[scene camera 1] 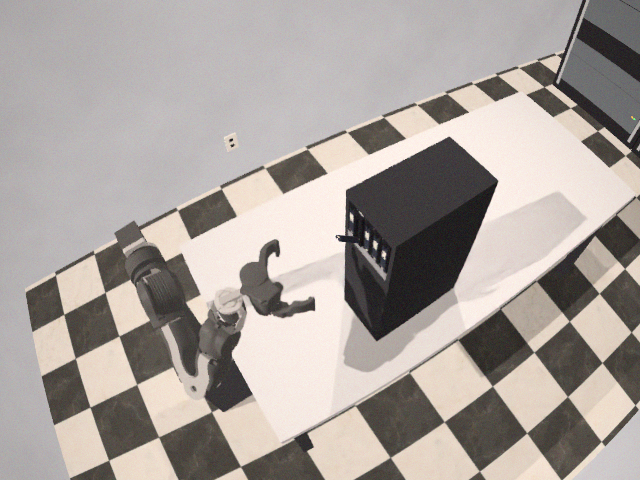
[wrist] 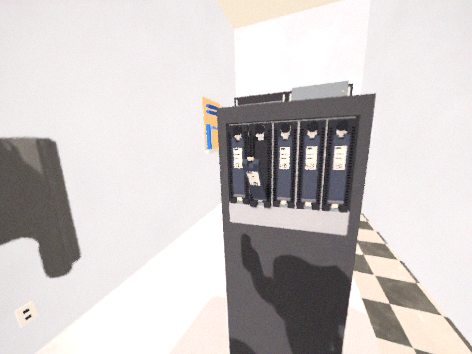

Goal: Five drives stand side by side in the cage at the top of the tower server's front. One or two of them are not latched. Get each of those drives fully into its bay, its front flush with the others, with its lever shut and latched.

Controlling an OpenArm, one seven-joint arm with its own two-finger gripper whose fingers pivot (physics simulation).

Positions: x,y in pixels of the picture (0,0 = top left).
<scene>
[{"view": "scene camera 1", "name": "my gripper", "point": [296,273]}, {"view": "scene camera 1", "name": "dark post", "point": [130,233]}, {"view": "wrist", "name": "drive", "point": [260,134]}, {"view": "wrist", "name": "black tower server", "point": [281,283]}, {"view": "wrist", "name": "drive cage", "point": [332,222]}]
</scene>
